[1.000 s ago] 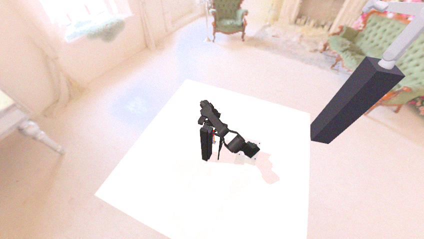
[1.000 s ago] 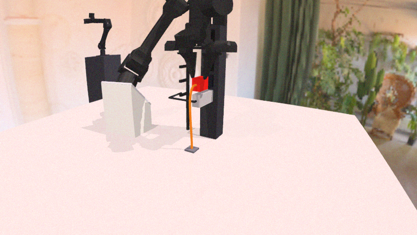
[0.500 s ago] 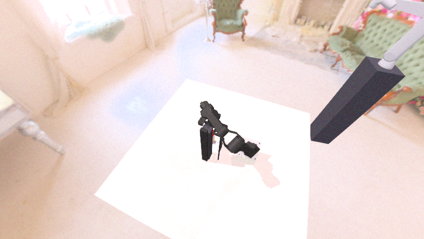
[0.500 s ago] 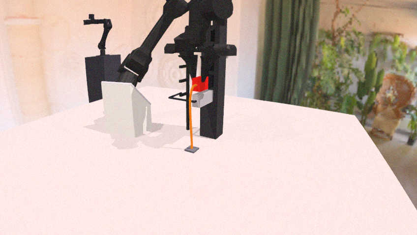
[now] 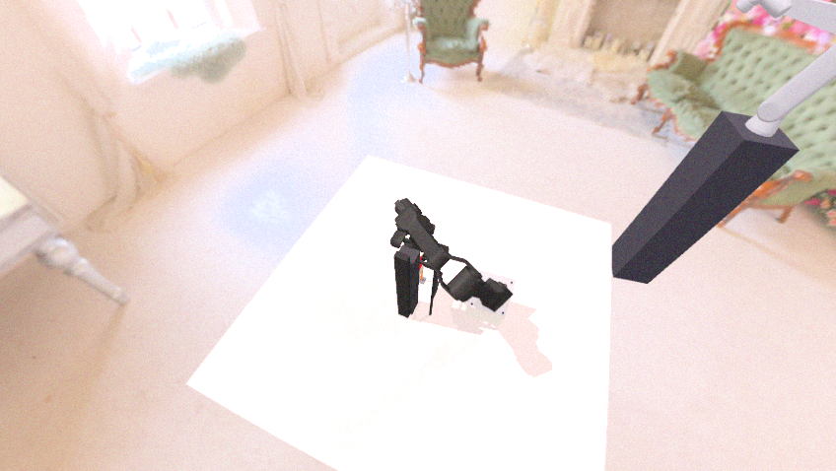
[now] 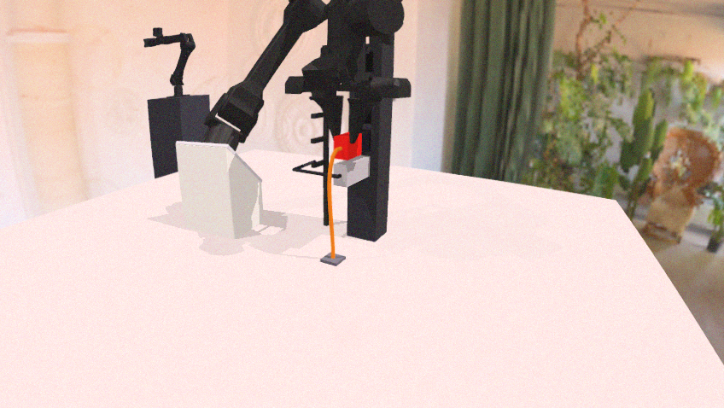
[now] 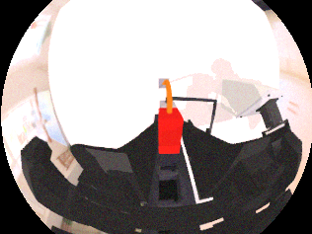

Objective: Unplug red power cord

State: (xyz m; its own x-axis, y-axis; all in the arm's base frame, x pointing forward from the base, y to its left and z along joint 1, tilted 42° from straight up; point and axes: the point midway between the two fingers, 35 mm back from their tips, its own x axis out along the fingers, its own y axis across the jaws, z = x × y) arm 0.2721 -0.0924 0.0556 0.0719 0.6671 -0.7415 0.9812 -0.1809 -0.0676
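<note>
The thin black rack is 70 mm behind my gripper tip, 100 mm to the left of it and 10 mm below it. The rest, counted from my gripper tip: red plug 30 mm to the left; grey plate 10 mm behind, 30 mm to the right, 180 mm below.
</note>
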